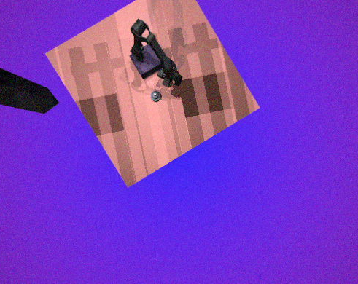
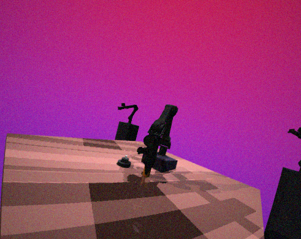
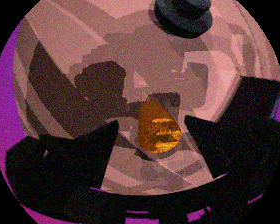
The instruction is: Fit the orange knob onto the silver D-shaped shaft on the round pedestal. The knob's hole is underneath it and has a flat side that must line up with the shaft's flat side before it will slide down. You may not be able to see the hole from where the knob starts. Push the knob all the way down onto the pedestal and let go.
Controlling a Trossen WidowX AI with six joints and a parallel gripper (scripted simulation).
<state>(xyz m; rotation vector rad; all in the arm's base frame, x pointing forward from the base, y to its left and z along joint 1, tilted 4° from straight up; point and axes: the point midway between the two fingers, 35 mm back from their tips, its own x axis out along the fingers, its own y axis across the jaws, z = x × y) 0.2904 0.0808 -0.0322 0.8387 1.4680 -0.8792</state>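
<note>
Now: gripper tip 20 mm below the orange knob. The rest, counted from my gripper tip: round dark pedestal 160 mm to the right, 20 mm ahead.
</note>
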